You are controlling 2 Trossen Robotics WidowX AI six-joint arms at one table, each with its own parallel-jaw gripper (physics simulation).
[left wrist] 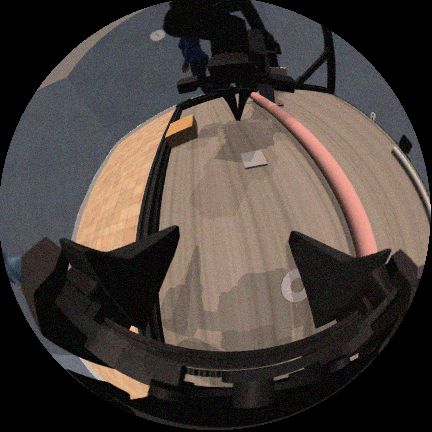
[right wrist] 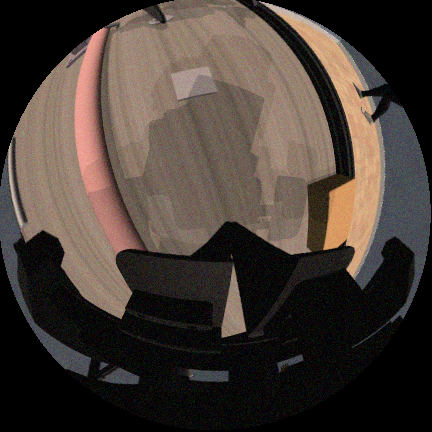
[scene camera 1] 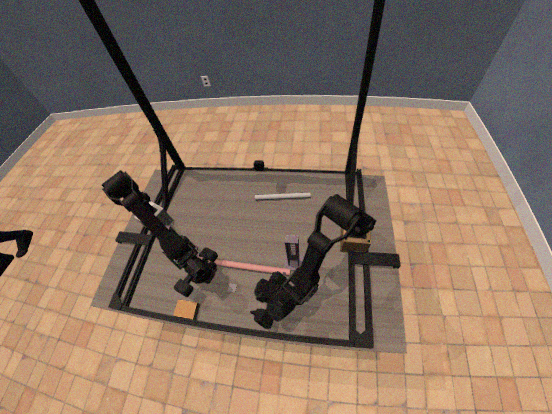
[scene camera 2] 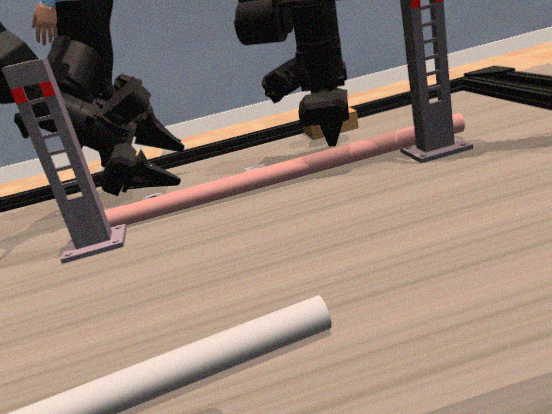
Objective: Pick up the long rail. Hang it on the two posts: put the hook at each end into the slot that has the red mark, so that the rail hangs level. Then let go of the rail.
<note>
The left gripper (scene camera 2: 181, 164) is open and holds nothing. Also in view: a small grey tile (right wrist: 194, 82). The right gripper (scene camera 2: 332, 145) is shut and holds nothing. A white cylinder (scene camera 2: 157, 376) rests on the table.
The left gripper also shows in the left wrist view (left wrist: 236, 234) and in scene camera 1 (scene camera 1: 255, 300). The right gripper is seen too in the left wrist view (left wrist: 237, 119) and in the right wrist view (right wrist: 229, 227).
</note>
